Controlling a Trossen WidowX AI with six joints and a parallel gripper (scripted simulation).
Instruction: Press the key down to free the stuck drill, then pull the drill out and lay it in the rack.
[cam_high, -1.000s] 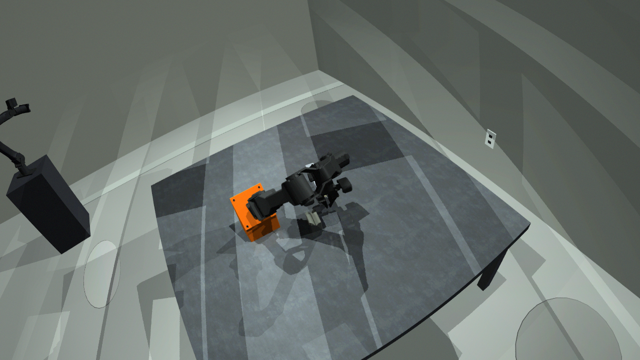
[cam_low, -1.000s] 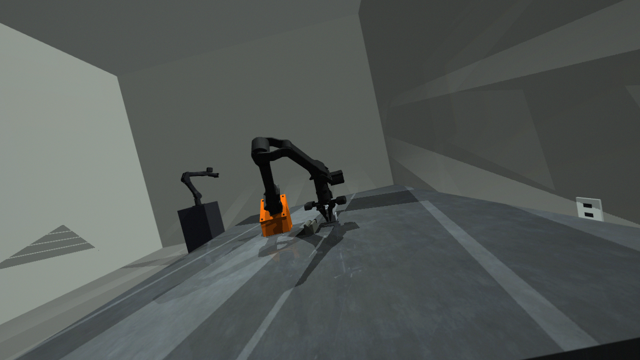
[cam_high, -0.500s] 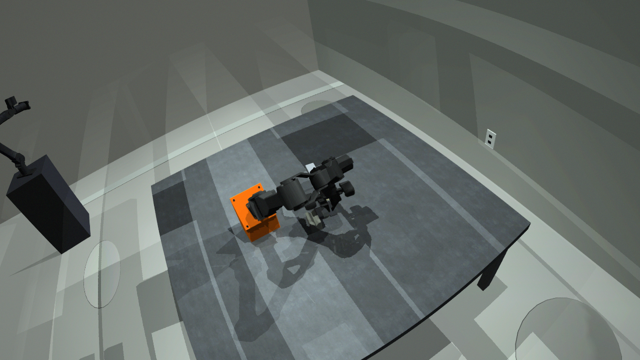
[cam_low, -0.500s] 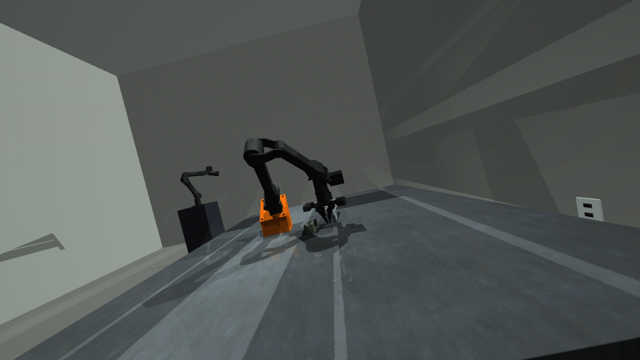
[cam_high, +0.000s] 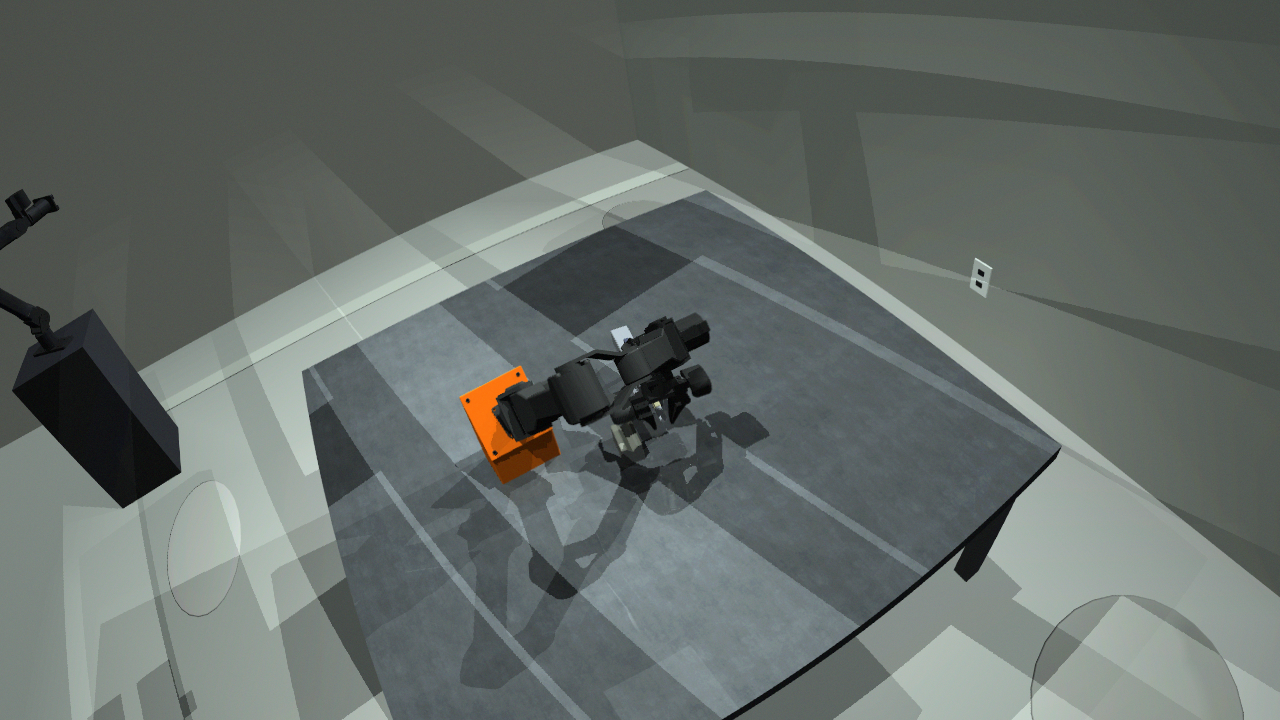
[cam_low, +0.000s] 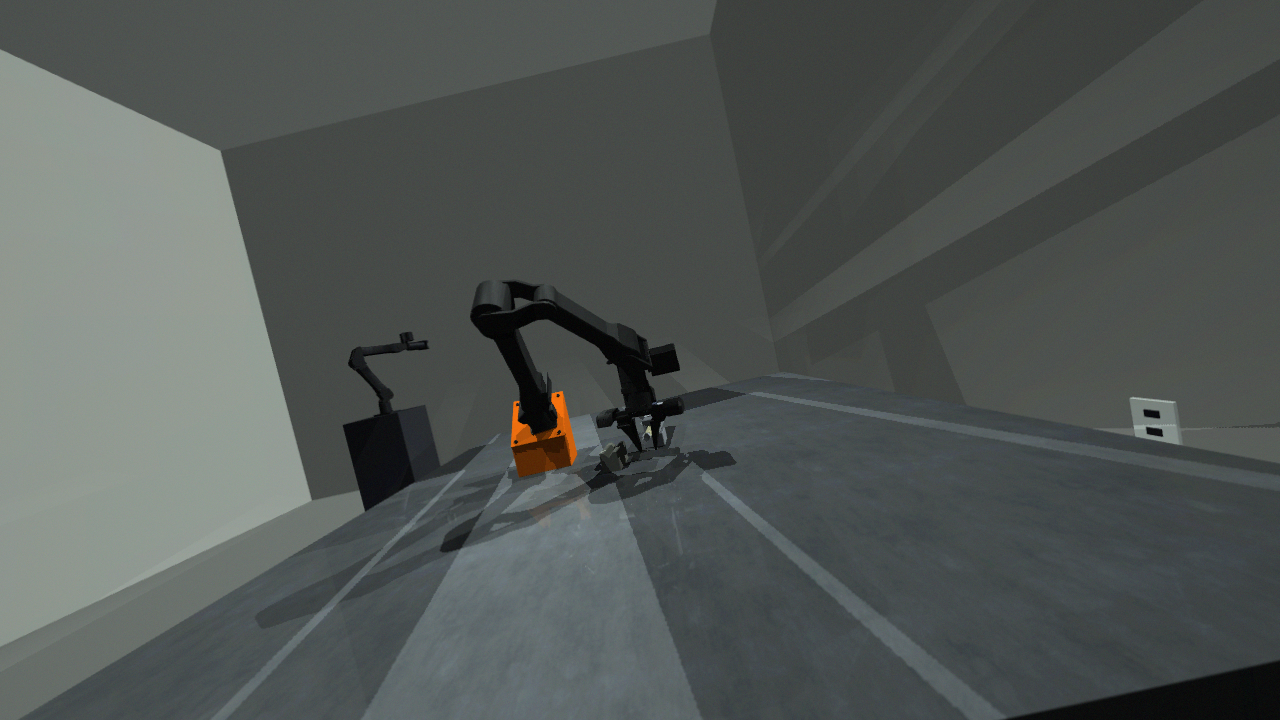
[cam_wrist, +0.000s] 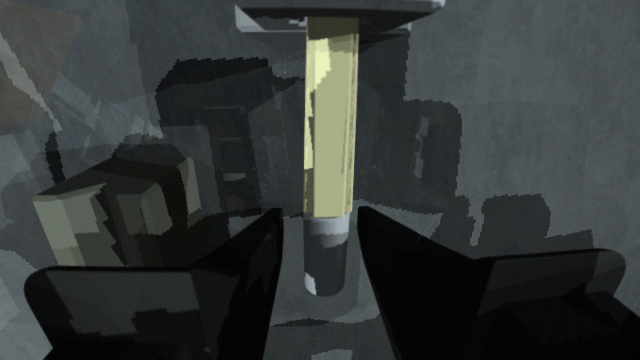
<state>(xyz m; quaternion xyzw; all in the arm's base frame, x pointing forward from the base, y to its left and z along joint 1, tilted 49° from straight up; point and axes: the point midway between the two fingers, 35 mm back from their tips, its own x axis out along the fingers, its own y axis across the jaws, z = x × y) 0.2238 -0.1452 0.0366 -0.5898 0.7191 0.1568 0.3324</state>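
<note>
My gripper tip is 50 mm to the right of the drill, 30 mm below it and 20 mm short of it. Round my gripper tip: grooved rack (80 mm behind, 10 mm to the left); dark blue key (170 mm to the left, 50 mm ahead, 40 mm above); light-grey block (150 mm to the left, 50 mm ahead, 30 mm above).
</note>
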